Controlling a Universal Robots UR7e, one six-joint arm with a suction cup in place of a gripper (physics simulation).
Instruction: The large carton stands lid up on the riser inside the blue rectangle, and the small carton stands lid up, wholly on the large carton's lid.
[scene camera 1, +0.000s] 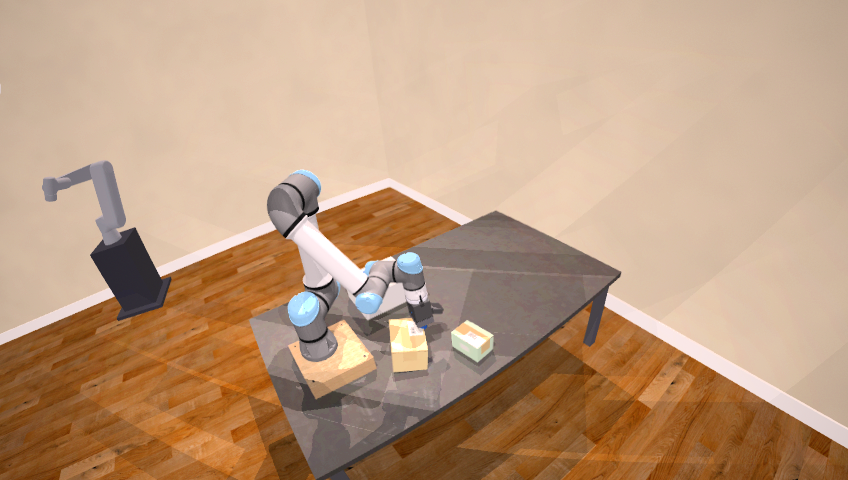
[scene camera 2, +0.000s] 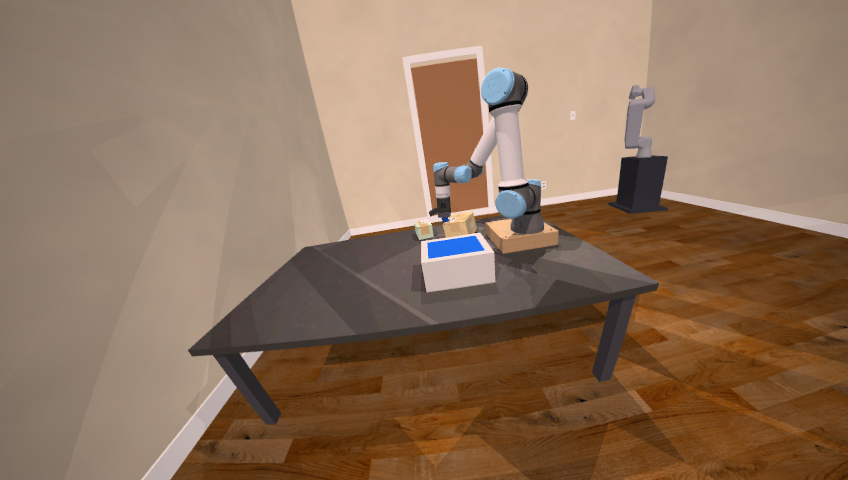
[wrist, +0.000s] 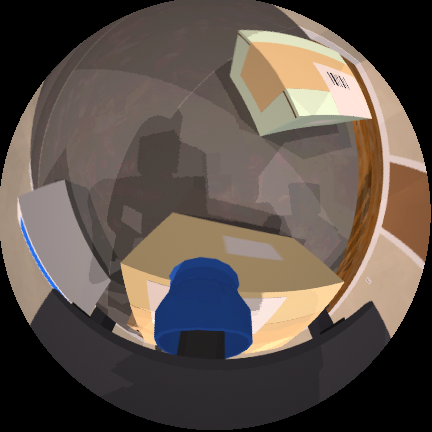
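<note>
The large tan carton (scene camera 1: 409, 354) (scene camera 2: 461, 227) (wrist: 189, 241) stands on the table close to the arm's base, with a label on its top face. My blue suction cup (scene camera 1: 422, 323) (scene camera 2: 443, 219) (wrist: 203, 268) presses on its top near one edge, with the suction on. The small pale green carton (scene camera 1: 472, 340) (scene camera 2: 424, 229) (wrist: 298, 80) lies on the table a short way beyond it, with its barcode label up. The white riser (scene camera 2: 456, 274) (wrist: 56, 238) with the blue rectangle (scene camera 2: 455, 246) on top stands apart from both cartons and is bare.
The dark table (scene camera 1: 522, 280) (scene camera 2: 331, 292) carries the arm's wooden base block (scene camera 1: 349, 364) (scene camera 2: 522, 238). A second grey arm on a black pedestal (scene camera 1: 128, 271) (scene camera 2: 640, 182) stands on the floor far off. A brown door (scene camera 2: 448, 107) is behind the arm.
</note>
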